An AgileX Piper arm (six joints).
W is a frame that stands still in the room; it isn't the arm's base.
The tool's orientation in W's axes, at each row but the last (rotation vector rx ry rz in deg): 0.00, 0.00, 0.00; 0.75, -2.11, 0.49; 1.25, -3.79, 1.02; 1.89, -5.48, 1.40; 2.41, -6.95, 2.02; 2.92, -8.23, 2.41; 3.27, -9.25, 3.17; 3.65, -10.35, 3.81; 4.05, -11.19, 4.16; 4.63, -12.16, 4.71; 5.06, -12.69, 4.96
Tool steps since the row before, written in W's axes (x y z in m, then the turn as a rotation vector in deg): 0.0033, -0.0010, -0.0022, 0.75, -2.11, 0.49; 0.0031, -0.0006, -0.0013, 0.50, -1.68, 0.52; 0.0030, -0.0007, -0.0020, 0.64, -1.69, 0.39; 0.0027, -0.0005, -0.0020, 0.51, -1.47, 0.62; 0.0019, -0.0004, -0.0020, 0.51, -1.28, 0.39; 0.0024, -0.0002, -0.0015, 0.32, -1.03, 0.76; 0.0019, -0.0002, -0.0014, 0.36, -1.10, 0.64; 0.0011, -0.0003, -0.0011, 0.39, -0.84, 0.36; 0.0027, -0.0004, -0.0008, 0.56, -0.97, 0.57; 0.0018, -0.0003, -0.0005, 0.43, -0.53, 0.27; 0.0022, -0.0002, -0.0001, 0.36, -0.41, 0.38
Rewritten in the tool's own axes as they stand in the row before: 0.0033, -0.0010, -0.0022, 0.75, -2.11, 0.49; 0.0030, -0.0006, -0.0014, 0.50, -1.68, 0.52; 0.0028, -0.0008, -0.0022, 0.64, -1.69, 0.38; 0.0025, -0.0006, -0.0022, 0.53, -1.46, 0.62; 0.0016, -0.0006, -0.0022, 0.51, -1.28, 0.38; 0.0021, -0.0004, -0.0018, 0.39, -1.01, 0.76; 0.0016, -0.0004, -0.0017, 0.40, -1.08, 0.64; 0.0009, -0.0004, -0.0013, 0.40, -0.84, 0.34; 0.0025, -0.0007, -0.0013, 0.60, -0.97, 0.53; 0.0016, -0.0005, -0.0008, 0.44, -0.55, 0.22; 0.0021, -0.0004, -0.0006, 0.40, -0.41, 0.33
